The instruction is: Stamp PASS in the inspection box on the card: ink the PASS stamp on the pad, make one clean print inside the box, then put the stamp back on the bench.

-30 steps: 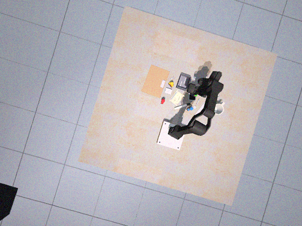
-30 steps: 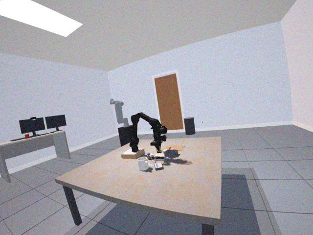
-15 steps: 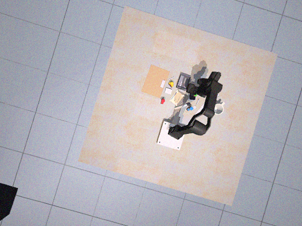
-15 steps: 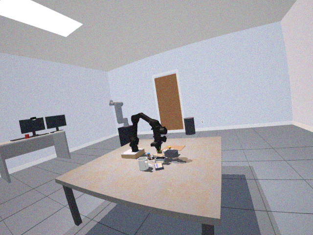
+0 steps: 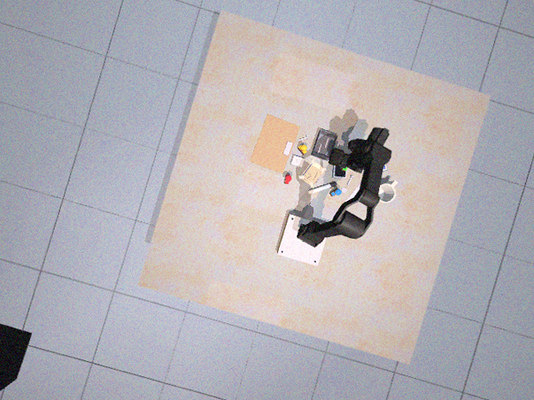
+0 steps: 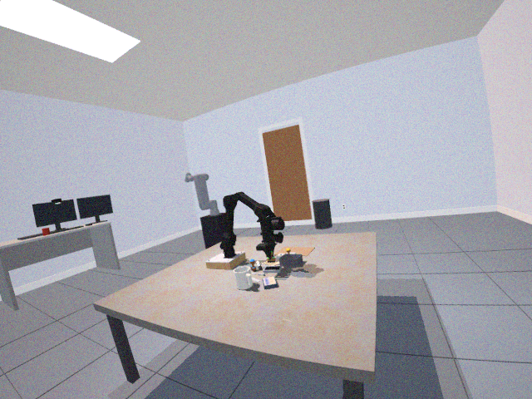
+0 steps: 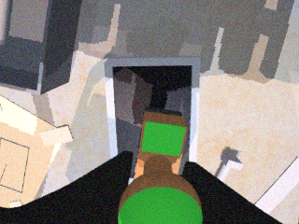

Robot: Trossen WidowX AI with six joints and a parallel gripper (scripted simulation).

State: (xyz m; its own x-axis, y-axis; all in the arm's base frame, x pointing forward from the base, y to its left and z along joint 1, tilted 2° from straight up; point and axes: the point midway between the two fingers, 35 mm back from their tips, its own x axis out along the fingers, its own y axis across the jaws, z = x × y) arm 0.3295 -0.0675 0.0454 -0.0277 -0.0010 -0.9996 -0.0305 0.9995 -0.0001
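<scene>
Right now my gripper tip is 7 cm above the ink pad. The rest, counted from my gripper tip: blue-knobbed stamp: 12 cm behind, 1 cm to the right, 5 cm below; grey tray: 7 cm ahead, 10 cm to the left, 6 cm below; white marker: 10 cm behind, 3 cm to the left, 6 cm below.
</scene>
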